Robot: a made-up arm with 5 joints.
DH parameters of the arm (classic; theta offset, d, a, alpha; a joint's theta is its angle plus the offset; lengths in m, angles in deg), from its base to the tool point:
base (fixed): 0 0 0.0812 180
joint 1: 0 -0.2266 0.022 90
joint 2: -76.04 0 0.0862 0
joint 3: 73.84 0 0.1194 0
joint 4: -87.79 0.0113 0 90
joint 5: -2.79 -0.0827 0 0
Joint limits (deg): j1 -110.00..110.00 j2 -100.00..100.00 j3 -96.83..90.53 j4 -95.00..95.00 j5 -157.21..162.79
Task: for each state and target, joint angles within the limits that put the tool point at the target. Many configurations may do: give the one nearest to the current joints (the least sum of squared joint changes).
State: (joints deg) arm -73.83 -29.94 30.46 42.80 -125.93
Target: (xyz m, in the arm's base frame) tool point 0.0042 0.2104 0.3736
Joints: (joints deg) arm -107.21 -6.71 -14.85 12.24 -125.93
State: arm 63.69 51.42 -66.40 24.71 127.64
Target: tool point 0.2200 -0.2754 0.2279
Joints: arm 65.35 68.56 -68.56 10.11 127.64
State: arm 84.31 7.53 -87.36 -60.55 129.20
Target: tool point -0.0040 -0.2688 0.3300
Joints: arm 109.88 52.55 -57.33 -36.47 129.20
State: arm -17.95 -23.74 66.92 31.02 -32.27
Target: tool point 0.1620 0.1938 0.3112
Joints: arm -64.28 -23.08 21.26 7.97 -32.27
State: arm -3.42 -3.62 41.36 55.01 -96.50
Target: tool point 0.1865 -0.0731 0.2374
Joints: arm 39.83 -35.11 31.95 80.64 -96.50
